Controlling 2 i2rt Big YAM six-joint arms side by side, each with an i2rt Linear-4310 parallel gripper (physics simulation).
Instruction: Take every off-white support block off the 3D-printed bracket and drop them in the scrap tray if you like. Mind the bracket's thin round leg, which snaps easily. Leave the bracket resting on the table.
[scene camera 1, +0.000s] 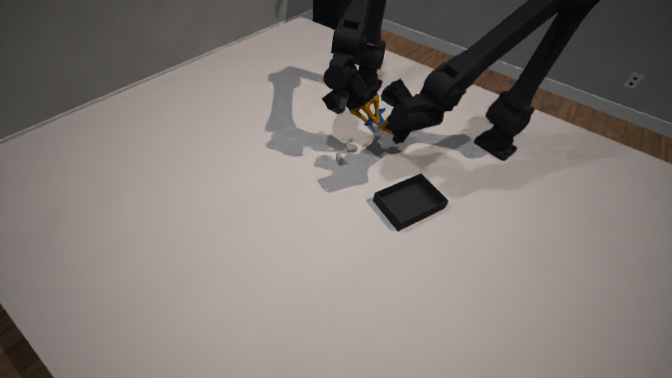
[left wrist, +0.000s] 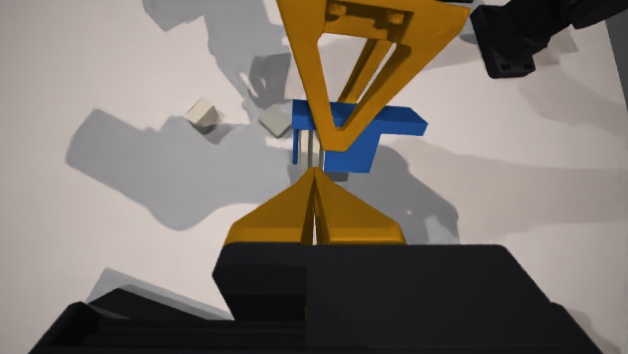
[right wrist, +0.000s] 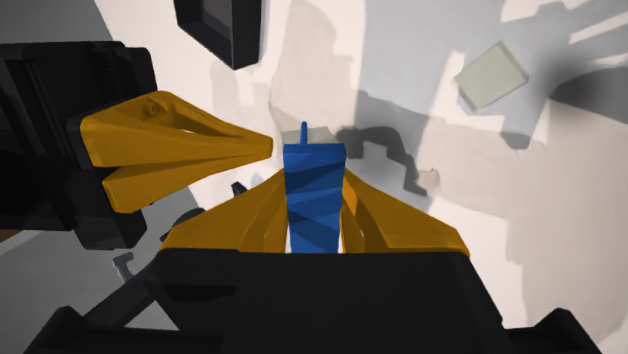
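Observation:
The blue bracket (scene camera 1: 382, 114) (left wrist: 350, 161) (right wrist: 315, 200) is held above the table by my right gripper (scene camera 1: 378, 121) (left wrist: 330, 138) (right wrist: 314, 177), shut on it. Its thin round leg (left wrist: 295, 147) (right wrist: 304, 132) is intact where visible. Off-white support blocks (left wrist: 306, 150) stand beside the leg, under the bracket's top. My left gripper (left wrist: 314, 175) (right wrist: 272, 147) is shut and empty, its tips close to these blocks; contact is unclear. Two loose blocks lie on the table: one pale (scene camera 1: 340, 158) (left wrist: 202, 116), one greyer (scene camera 1: 351, 147) (left wrist: 275, 121).
The black scrap tray (scene camera 1: 398, 222) (right wrist: 245, 40) stands below and right of the grippers in the scene view; its inside looks empty there. The left arm's base (scene camera 1: 500, 145) stands at the right. The two grippers are very close together, and their shadows cover the table around the loose blocks.

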